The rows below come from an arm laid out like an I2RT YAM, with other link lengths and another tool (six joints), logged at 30 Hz.
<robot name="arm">
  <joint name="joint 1" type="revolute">
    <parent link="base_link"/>
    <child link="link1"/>
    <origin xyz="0 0 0.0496"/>
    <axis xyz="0 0 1"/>
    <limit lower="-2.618" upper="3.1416"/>
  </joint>
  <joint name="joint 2" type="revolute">
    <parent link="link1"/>
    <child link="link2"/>
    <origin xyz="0.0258 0.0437 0.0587" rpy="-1.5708 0 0"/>
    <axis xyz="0 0 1"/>
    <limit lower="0" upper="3.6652"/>
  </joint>
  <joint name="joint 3" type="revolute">
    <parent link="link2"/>
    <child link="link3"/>
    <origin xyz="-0.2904 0 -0.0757" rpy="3.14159 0 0"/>
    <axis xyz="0 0 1"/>
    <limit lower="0" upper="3.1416"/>
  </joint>
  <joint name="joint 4" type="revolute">
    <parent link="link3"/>
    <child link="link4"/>
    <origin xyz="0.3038 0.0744 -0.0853"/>
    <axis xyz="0 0 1"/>
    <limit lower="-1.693" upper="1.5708"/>
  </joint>
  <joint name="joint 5" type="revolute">
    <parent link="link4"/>
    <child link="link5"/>
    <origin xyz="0.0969 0.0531 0.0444" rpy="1.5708 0 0"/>
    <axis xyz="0 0 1"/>
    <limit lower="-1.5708" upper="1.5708"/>
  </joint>
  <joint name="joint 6" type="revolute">
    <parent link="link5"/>
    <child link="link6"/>
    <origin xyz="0.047 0 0.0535" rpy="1.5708 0 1.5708"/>
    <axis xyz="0 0 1"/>
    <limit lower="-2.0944" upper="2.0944"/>
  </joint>
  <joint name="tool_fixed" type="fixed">
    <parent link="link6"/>
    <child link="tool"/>
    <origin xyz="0.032 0.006 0.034" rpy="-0.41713 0 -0.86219"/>
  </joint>
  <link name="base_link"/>
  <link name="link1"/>
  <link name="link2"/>
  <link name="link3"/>
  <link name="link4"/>
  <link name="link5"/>
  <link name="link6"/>
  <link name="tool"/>
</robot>
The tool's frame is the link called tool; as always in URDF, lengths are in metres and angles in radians.
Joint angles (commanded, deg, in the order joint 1, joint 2, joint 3, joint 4, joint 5, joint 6), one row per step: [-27.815 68.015 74.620 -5.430 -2.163 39.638]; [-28.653 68.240 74.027 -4.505 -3.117 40.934]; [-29.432 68.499 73.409 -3.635 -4.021 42.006]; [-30.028 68.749 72.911 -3.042 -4.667 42.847]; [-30.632 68.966 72.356 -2.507 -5.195 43.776]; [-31.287 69.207 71.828 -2.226 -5.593 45.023]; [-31.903 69.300 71.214 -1.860 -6.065 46.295]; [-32.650 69.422 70.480 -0.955 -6.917 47.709]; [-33.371 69.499 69.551 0.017 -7.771 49.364]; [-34.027 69.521 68.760 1.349 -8.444 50.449]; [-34.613 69.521 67.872 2.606 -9.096 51.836]
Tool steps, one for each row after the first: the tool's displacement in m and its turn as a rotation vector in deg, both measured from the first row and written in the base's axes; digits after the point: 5 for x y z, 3 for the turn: [0.00065 -0.00464 -0.00390 1.100 -0.644 0.144]; [0.00146 -0.00919 -0.00833 2.054 -1.089 0.291]; [0.00222 -0.01287 -0.01251 2.878 -1.309 0.355]; [0.00263 -0.01661 -0.01719 3.828 -1.503 0.289]; [0.00270 -0.02066 -0.02271 5.196 -1.632 0.031]; [0.00226 -0.02397 -0.02772 6.517 -1.900 -0.114]; [0.00205 -0.02783 -0.03229 7.765 -2.548 0.009]; [0.00182 -0.03136 -0.03806 9.278 -3.227 0.157]; [0.00124 -0.03478 -0.04101 9.965 -4.123 0.234]; [0.00080 -0.03758 -0.04496 11.002 -5.014 0.359]
